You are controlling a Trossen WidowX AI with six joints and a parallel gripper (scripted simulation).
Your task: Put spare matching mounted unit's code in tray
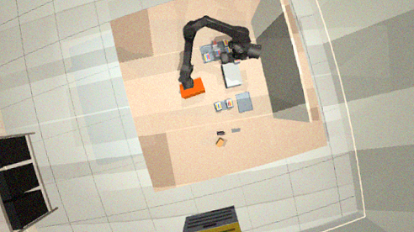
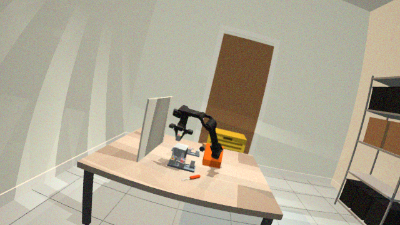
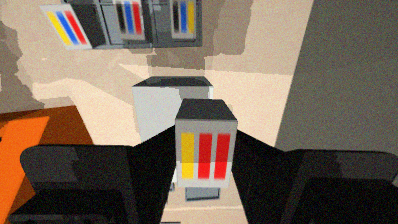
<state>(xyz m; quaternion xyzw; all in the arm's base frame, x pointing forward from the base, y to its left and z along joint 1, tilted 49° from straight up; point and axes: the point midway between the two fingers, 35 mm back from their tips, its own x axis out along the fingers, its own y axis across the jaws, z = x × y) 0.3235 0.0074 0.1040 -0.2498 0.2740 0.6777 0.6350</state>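
Now: gripper tip 25 cm to the left of the shallow grey tray, 16 cm above it and 3 cm short of it. Round my gripper tip: grey spare 2 cm above; holder 24 cm to the right, 16 cm below, 12 cm behind; tall grey panel 21 cm ahead, 6 cm to the right, 6 cm above.
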